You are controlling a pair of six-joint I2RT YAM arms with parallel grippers.
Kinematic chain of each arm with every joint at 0, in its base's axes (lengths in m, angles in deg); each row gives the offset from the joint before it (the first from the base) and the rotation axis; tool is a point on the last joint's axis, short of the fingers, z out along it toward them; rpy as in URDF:
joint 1: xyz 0 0 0.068 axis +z
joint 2: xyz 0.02 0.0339 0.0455 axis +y
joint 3: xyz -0.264 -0.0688 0 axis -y
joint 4: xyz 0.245 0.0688 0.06 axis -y
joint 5: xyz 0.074 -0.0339 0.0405 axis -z
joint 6: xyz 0.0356 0 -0.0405 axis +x
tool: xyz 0 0 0 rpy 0 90 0
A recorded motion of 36 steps. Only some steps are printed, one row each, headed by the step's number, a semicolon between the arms.
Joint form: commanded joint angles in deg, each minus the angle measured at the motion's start. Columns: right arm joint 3, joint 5, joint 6, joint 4, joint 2, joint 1; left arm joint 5, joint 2, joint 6, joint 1, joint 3, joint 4.
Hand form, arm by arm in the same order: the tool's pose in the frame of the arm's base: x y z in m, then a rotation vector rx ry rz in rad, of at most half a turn. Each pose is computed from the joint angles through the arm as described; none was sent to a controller.
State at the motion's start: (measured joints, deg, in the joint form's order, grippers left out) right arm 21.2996 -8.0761 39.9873 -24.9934 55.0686 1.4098; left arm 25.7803 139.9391 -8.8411 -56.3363 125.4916 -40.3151
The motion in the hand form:
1: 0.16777 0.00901 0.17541 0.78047 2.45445 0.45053; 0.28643 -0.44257 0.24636 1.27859 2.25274 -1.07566
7: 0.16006 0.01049 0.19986 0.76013 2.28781 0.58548; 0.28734 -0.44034 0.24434 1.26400 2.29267 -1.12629
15: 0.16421 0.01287 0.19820 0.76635 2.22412 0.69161; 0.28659 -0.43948 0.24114 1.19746 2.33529 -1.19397
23: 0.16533 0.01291 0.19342 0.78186 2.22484 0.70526; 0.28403 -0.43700 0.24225 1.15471 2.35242 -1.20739
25: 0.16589 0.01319 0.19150 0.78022 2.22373 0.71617; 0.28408 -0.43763 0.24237 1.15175 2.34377 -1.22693
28: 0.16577 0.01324 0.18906 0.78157 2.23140 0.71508; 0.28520 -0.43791 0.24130 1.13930 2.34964 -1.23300
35: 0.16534 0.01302 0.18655 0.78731 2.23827 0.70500; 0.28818 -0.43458 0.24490 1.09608 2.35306 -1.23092
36: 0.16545 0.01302 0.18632 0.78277 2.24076 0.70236; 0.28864 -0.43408 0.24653 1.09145 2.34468 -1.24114
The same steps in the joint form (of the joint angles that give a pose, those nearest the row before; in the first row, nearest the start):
1: 4.10 0.17 -0.79 -2.60 -2.50 -0.01; 3.48 -4.85 1.64 1.14 1.68 -0.72
7: 4.37 -2.55 2.63 -0.86 -10.68 0.00; 5.77 -4.76 -0.03 1.49 1.51 -1.44
15: 2.60 -5.46 5.89 5.04 -10.68 0.17; 7.53 -5.64 -4.43 1.58 -1.12 1.37
23: 1.73 -5.90 6.68 6.45 -9.99 0.08; 7.27 -7.13 -6.71 1.49 -3.67 3.31
25: 1.29 -6.34 6.86 7.32 -9.72 0.08; 7.88 -7.22 -7.15 1.49 -4.03 4.28
28: 0.94 -6.43 6.77 7.50 -9.45 0.08; 7.97 -7.05 -7.77 1.58 -4.03 4.63
35: 0.59 -6.08 6.68 7.50 -9.28 0.08; 7.27 -7.84 -9.17 2.02 -4.81 5.68
36: 0.58 -6.07 6.42 7.50 -9.19 0.08; 7.53 -8.10 -9.44 2.11 -5.08 6.29

